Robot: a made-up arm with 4 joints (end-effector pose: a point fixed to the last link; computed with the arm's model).
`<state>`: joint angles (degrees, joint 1 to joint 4).
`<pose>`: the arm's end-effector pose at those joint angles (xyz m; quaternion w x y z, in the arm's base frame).
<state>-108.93 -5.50 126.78 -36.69</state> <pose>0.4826 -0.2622 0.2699 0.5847 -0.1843 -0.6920 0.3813</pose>
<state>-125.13 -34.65 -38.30 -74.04</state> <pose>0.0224 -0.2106 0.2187 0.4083 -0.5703 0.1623 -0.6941</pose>
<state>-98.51 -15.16 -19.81 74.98</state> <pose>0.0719 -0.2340 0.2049 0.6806 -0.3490 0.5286 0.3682</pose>
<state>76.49 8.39 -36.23 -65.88</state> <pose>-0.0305 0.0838 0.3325 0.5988 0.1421 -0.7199 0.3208</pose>
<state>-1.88 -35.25 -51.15 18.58</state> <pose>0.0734 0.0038 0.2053 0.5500 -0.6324 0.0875 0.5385</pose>
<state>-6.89 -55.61 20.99 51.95</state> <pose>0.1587 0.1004 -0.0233 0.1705 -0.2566 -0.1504 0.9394</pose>
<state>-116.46 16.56 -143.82 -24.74</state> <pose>0.3356 -0.0489 0.2746 0.1375 0.1953 -0.5692 0.7867</pose>
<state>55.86 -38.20 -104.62 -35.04</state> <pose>-0.1490 -0.0442 0.3066 0.5204 -0.7367 -0.3640 0.2325</pose>
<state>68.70 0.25 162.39 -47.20</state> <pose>-0.4308 0.0334 0.2989 0.5181 -0.7041 -0.0499 -0.4829</pose>
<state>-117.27 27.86 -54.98 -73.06</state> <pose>0.0557 -0.1179 0.3503 0.0357 0.7358 0.0934 0.6697</pose>
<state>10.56 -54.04 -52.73 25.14</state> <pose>0.0306 -0.0012 0.1896 0.3786 -0.5881 0.1714 0.6939</pose>
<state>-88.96 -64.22 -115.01 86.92</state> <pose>0.2174 0.0895 0.3433 0.3850 0.3833 0.8148 0.2022</pose>
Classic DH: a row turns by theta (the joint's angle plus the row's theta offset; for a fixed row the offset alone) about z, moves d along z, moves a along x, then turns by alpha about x. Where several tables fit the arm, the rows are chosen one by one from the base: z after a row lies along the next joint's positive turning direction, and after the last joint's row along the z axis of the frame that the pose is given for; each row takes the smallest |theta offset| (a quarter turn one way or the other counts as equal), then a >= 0, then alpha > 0; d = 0 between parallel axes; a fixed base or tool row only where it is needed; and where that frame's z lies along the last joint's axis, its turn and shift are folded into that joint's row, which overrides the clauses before.
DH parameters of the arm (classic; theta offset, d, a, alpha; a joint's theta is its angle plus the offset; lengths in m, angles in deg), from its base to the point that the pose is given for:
base (fixed): -71.57 0 0.0632 0
joint 1: -86.93 0.2649 0.0059 -94.38
joint 2: 0 -0.2485 -0.168 94.38
joint 3: 68.5 0.0061 0.15 90
joint 4: 33.69 0 -0.0361 0
tool (fixed): 146.31 -0.18 0 0

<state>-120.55 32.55 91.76 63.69</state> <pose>0.3128 -0.4412 0.4610 0.1316 -0.7410 0.2172 0.6217</pose>
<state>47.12 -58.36 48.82 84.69</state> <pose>-0.1043 0.1915 -0.0755 0.5636 0.0556 0.3579 -0.7424</pose>
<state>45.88 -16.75 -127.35 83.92</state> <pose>-0.2851 -0.0235 0.2800 0.3791 -0.5954 0.5173 0.4839</pose>
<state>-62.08 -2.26 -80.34 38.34</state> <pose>0.0764 0.0235 0.2558 0.7006 -0.4897 0.5140 -0.0717</pose>
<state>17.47 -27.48 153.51 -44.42</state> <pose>-0.1854 0.3692 0.2360 0.0743 -0.7729 0.2445 -0.5808</pose>
